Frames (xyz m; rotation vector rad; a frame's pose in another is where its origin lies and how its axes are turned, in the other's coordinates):
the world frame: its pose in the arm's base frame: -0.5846 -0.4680 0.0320 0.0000 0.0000 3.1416
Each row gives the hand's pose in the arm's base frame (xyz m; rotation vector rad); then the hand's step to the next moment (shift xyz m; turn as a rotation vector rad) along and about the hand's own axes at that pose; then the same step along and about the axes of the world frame.
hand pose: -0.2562 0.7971 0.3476 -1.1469 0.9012 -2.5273
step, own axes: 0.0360 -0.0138 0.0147 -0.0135 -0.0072 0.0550
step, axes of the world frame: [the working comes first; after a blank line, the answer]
step, axes of the arm's base frame: -0.0126 -0.0112 0.0377 0.0501 -0.0128 0.0241

0.0126 0.0112 0.0377 -0.0501 0.0128 0.0241
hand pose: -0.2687 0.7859 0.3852 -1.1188 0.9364 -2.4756
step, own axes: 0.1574 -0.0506 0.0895 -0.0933 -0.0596 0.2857
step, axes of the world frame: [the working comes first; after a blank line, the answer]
step, axes of the arm's base frame: -0.0372 -0.0770 0.1674 0.2763 -0.0385 0.1266

0.0372 0.0770 0.1674 -0.2763 0.0385 0.1266
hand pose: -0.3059 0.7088 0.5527 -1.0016 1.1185 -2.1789
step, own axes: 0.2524 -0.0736 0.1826 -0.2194 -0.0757 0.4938
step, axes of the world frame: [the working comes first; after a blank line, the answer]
step, axes of the arm's base frame: -0.0171 -0.2213 0.2306 0.5156 -0.0412 0.1737

0.0171 0.2213 0.2306 -0.5156 0.0412 0.1737
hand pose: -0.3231 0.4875 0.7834 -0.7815 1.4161 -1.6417
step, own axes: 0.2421 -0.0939 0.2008 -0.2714 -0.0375 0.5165
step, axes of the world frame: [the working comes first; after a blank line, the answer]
step, axes of the arm's base frame: 0.0400 -0.3048 0.1151 0.5669 -0.0080 0.1429

-0.0400 0.3048 0.1151 -0.5669 0.0080 0.1429
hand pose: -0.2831 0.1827 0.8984 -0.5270 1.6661 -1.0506
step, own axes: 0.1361 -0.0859 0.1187 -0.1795 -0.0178 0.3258
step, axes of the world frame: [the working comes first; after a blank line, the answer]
step, axes of the arm's base frame: 0.0481 -0.1939 -0.0085 0.3614 0.0044 0.0897

-0.0481 0.1939 -0.0085 -0.3614 -0.0044 0.0897
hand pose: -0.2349 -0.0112 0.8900 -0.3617 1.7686 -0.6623
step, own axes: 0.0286 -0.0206 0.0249 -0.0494 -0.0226 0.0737
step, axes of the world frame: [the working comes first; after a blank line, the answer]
step, axes of the arm's base frame: 0.0133 -0.0384 -0.0144 0.0827 -0.0088 0.0383

-0.0133 0.0384 -0.0144 -0.0827 0.0088 0.0383
